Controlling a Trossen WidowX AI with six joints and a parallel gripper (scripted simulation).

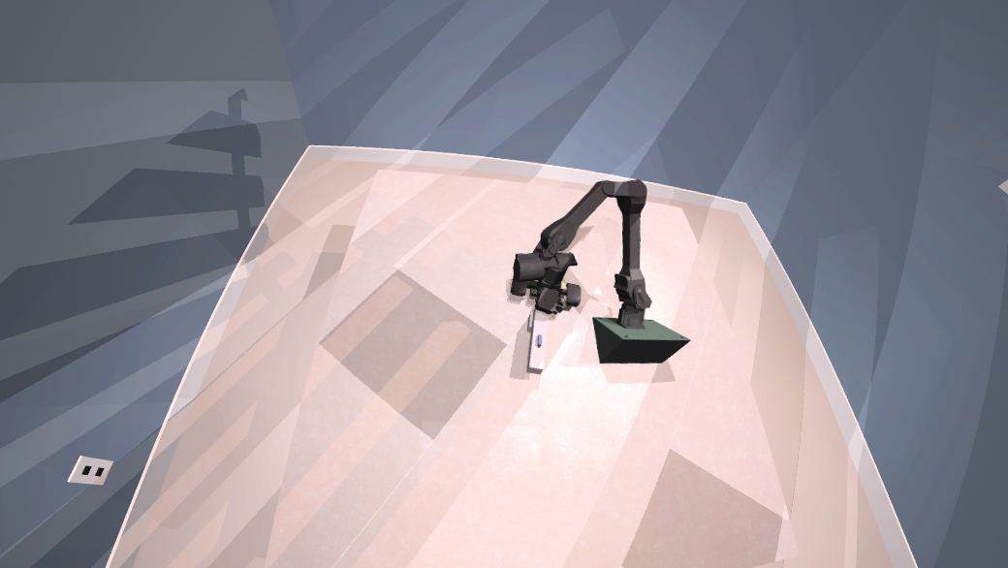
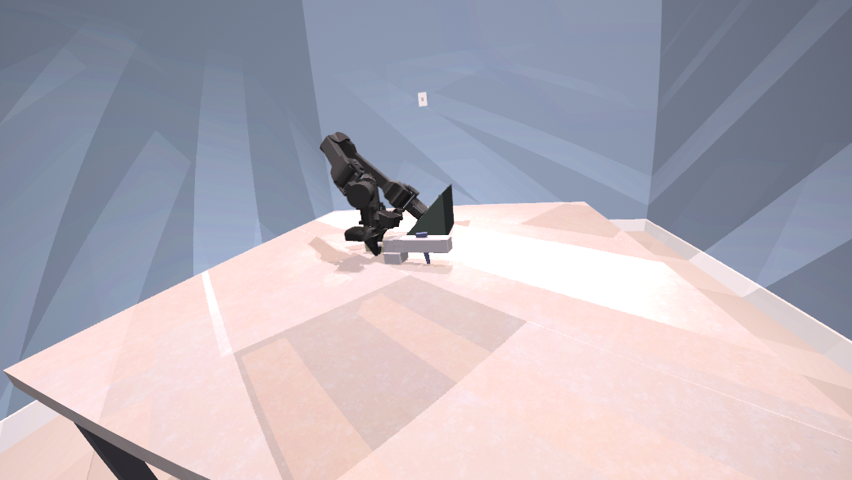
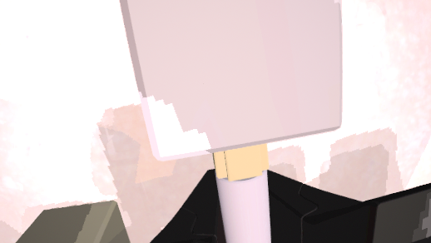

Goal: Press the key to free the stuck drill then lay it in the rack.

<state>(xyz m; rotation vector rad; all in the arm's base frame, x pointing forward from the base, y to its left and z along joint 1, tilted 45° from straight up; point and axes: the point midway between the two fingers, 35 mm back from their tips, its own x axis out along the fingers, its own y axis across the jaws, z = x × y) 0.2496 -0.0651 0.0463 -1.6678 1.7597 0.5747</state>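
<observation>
My gripper tip is now 1 cm short of the drill, 5 cm to the right of it and 4 cm below it. From my gripper tip the other things lie so: rack 8 cm behind, 3 cm to the right; then blue key 2 cm ahead, 14 cm to the left, 4 cm above.
</observation>
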